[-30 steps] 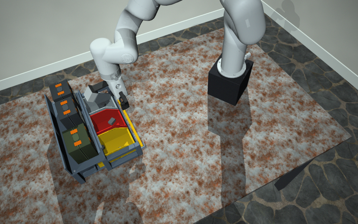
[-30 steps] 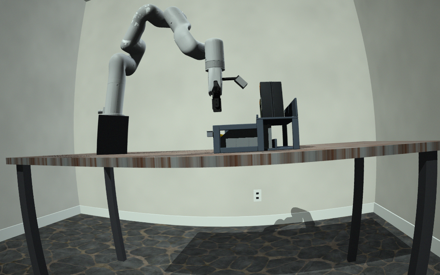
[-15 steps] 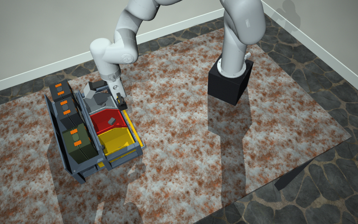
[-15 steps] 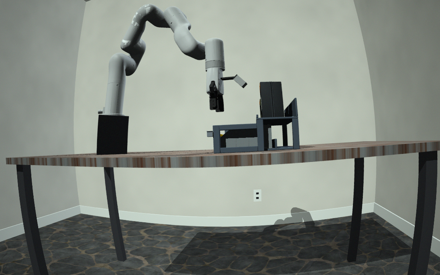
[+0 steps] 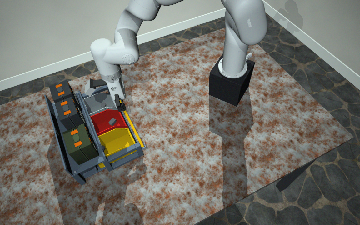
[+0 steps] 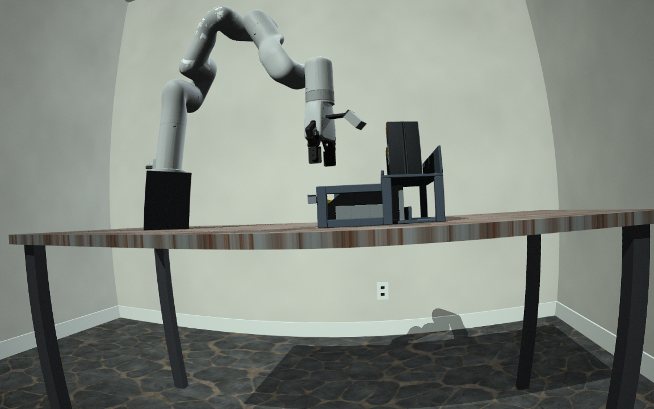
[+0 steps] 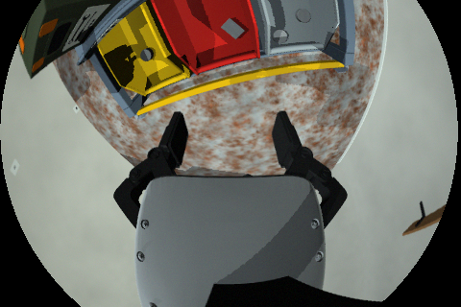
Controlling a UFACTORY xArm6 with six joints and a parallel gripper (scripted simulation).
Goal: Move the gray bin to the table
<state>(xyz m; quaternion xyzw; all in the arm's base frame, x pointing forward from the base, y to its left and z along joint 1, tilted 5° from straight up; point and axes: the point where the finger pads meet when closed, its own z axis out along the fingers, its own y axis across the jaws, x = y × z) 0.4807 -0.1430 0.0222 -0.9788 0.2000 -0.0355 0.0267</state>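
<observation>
Now: hand 10 cm above the yellow strip. From my hand the other things lie so: yellow bin: 12 cm ahead, 10 cm to the left, 12 cm below; gray open bin: 9 cm ahead, 12 cm to the right, 12 cm below; red bin: 10 cm ahead, 1 cm to the right, 12 cm below.
</observation>
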